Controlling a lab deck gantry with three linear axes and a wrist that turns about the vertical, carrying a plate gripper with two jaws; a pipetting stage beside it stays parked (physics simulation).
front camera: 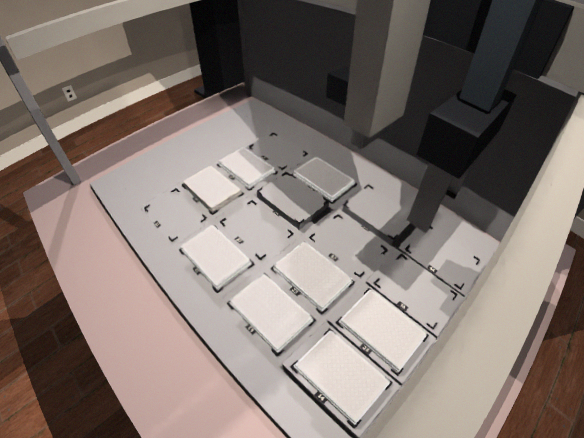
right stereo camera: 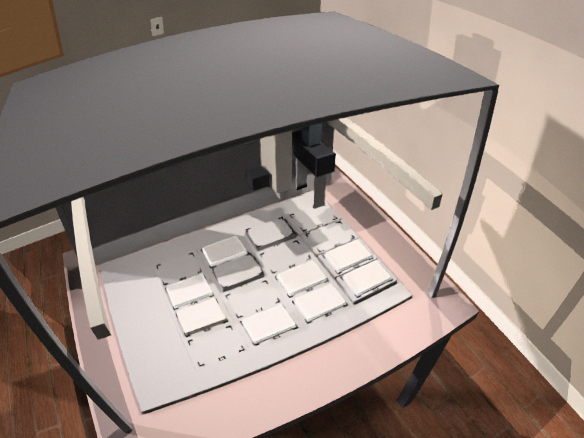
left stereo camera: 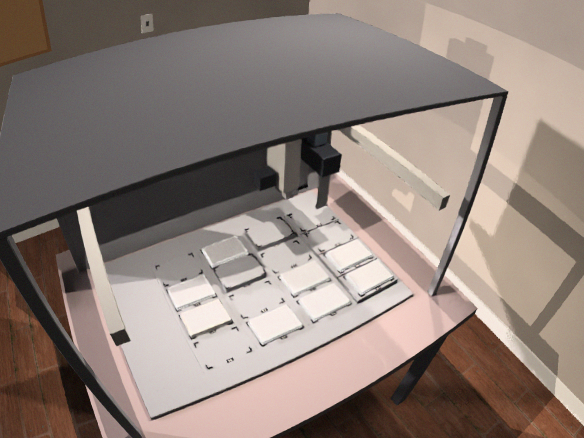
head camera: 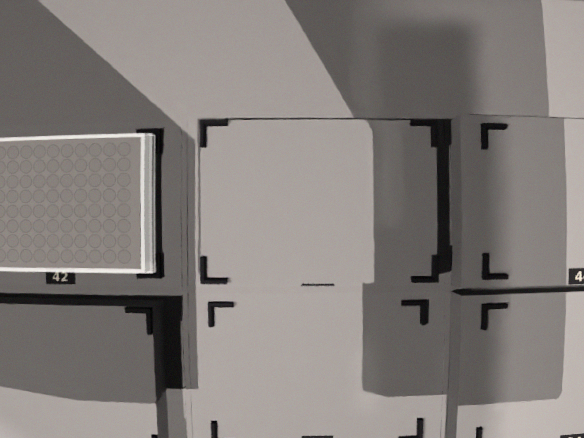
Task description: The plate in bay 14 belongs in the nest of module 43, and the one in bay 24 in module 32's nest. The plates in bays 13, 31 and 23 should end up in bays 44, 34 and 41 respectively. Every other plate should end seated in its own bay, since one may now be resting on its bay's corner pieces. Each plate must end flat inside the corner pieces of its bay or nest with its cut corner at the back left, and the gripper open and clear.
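Frame: origin at the robot's base, x ahead, y left, z up, level; millimetres.
Where they show: gripper, fingertip midpoint: (front camera: 432, 207) (right stereo camera: 309, 196) (left stereo camera: 311, 197); robot's base, link origin: (front camera: 145, 208) (right stereo camera: 200, 365) (left stereo camera: 208, 368).
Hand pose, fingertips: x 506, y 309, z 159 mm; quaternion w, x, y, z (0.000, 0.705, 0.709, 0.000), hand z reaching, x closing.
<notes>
Things, the pixels of their top centre, and the offset from my fingertips. "*": a spot on its surface instead.
- bay 14, surface spot: (front camera: 342, 377) (left stereo camera: 371, 275) * 54 mm ahead, 271 mm right, 130 mm down
- bay 24, surface spot: (front camera: 385, 329) (left stereo camera: 351, 253) * 54 mm ahead, 162 mm right, 130 mm down
- bay 13, surface spot: (front camera: 271, 312) (left stereo camera: 327, 299) * 107 mm back, 269 mm right, 145 mm down
- bay 23, surface spot: (front camera: 314, 275) (left stereo camera: 307, 275) * 106 mm back, 162 mm right, 145 mm down
- bay 31, surface spot: (front camera: 246, 166) (left stereo camera: 193, 290) * 435 mm back, 56 mm right, 145 mm down
- Module 43, top centre: (head camera: 320, 200) (front camera: 380, 209) (left stereo camera: 269, 231) (right stereo camera: 269, 231) 114 mm back, 55 mm left, 137 mm down
- module 32, top centre: (head camera: 44, 382) (front camera: 292, 195) (left stereo camera: 239, 270) (right stereo camera: 237, 269) 277 mm back, 52 mm right, 137 mm down
- bay 42, surface spot: (head camera: 70, 205) (front camera: 328, 178) * 262 mm back, 53 mm left, 145 mm down
- bay 21, surface spot: (front camera: 212, 187) * 433 mm back, 161 mm right, 145 mm down
- bay 12, surface spot: (front camera: 216, 255) * 270 mm back, 267 mm right, 145 mm down
My gripper (front camera: 436, 210) (left stereo camera: 311, 197) (right stereo camera: 310, 197) is open and empty, raised above the back right of the deck; its jaws do not show in the head view. White plates lie in bay 14 (front camera: 342, 377) (left stereo camera: 370, 277), bay 24 (front camera: 385, 329) (left stereo camera: 350, 255), bay 13 (front camera: 271, 312) (left stereo camera: 325, 300), bay 23 (front camera: 314, 275) (left stereo camera: 305, 277) and bay 31 (front camera: 246, 166) (left stereo camera: 191, 292). Module 43 (front camera: 370, 207) (head camera: 285, 200) and module 32 (front camera: 292, 200) (left stereo camera: 242, 272) hold no plate. Bays 44, 34 and 41 hold none. Cut corners are too small to tell.
Other plates lie in bay 42 (front camera: 325, 177) (head camera: 70, 205), bay 21 (front camera: 212, 187) and bay 12 (front camera: 216, 255). Their exact seating is hard to tell. The parked pipetting stage (front camera: 382, 65) (right stereo camera: 282, 165) hangs left of my gripper. Shadows cross the back bays.
</notes>
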